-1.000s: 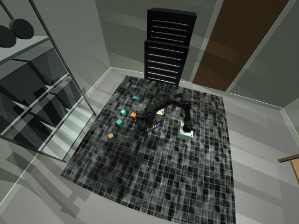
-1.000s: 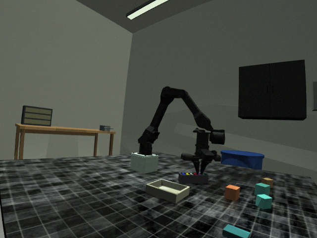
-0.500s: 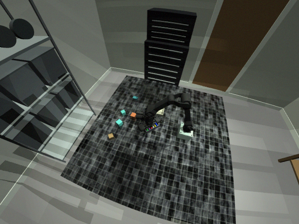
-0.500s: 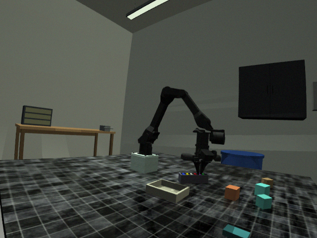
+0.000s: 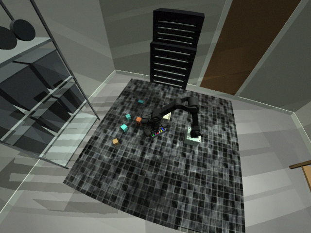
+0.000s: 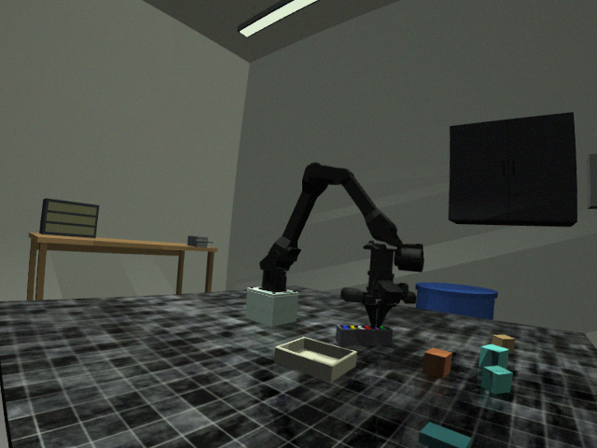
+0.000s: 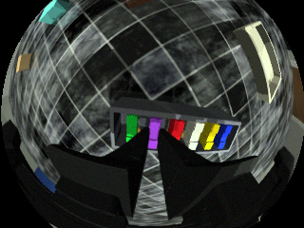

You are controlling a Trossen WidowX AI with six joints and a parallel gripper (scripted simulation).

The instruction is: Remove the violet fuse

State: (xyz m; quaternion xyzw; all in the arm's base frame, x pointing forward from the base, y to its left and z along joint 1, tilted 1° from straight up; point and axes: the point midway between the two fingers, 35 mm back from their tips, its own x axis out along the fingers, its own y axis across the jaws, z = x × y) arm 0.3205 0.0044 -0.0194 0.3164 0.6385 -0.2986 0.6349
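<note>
My gripper tip is 22 cm to the left of the cream tray, 6 cm past it and 3 cm above it. From my gripper tip the other things lie so: violet fuse: 1 cm below.
</note>
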